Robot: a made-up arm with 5 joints.
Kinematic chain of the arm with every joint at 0, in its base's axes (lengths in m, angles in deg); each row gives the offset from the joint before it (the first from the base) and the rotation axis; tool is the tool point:
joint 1: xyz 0 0 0.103 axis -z
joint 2: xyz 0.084 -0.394 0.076 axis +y
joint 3: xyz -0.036 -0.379 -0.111 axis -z
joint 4: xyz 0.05 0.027 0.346 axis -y
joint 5: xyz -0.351 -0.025 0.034 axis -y
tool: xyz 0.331 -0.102 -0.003
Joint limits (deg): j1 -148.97..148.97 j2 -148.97..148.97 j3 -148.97..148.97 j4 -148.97..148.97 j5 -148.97..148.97
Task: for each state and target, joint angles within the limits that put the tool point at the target. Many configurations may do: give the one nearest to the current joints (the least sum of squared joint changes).
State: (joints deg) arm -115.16 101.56 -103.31 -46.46 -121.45
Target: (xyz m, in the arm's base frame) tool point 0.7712 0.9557 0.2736
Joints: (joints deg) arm -128.16 87.70 -69.61 -34.52 -91.08
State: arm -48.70 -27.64 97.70 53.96 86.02
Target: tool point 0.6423 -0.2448 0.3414
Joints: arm -92.16 -37.06 72.94 44.20 38.02
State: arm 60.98 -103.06 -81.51 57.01 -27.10
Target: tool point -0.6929 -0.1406 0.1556
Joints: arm 69.91 -118.00 -86.61 58.41 -15.08
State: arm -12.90 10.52 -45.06 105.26 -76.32
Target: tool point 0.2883 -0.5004 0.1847
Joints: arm 4.25 8.62 -61.65 103.30 -74.64
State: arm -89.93 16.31 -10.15 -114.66 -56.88
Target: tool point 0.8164 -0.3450 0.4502
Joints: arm -78.67 -16.20 1.97 -88.82 -40.79
